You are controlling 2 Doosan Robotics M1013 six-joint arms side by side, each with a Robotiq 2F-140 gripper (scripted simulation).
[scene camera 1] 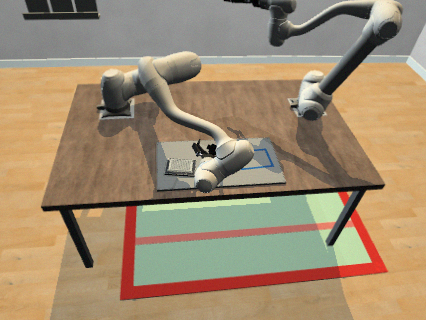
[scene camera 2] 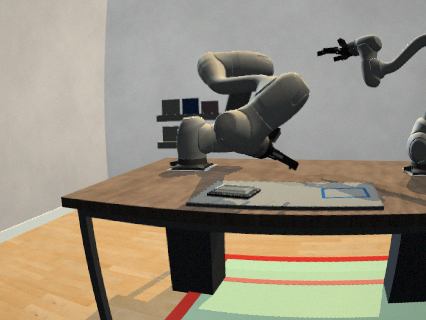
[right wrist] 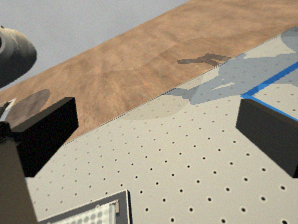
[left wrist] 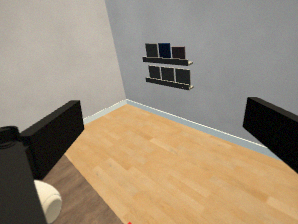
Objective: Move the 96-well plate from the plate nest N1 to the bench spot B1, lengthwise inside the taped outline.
Labels:
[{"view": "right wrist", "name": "my right gripper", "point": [157,112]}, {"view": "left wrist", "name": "my left gripper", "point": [163,113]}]

